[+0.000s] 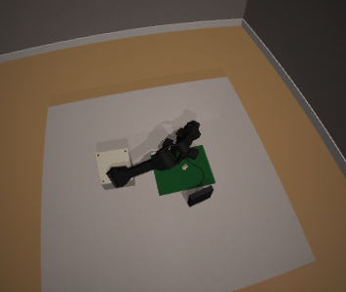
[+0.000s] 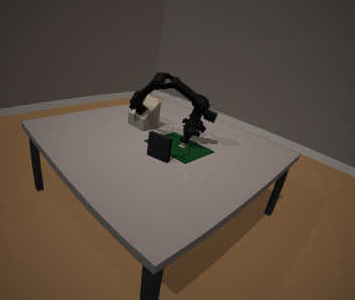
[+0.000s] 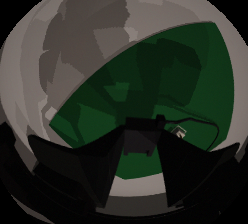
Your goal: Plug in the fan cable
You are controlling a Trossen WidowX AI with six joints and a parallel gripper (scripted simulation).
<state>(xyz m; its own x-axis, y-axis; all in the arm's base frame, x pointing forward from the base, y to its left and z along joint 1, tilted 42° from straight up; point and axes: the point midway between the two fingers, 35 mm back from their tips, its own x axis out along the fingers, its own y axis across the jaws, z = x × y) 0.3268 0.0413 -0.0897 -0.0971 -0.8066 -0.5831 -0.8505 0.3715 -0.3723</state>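
Now: the green board 1 cm ahead of my gripper tip, 5 cm to the right of it and 3 cm below it. From my gripper tip the other things lie so: black plug (1 cm to the right).
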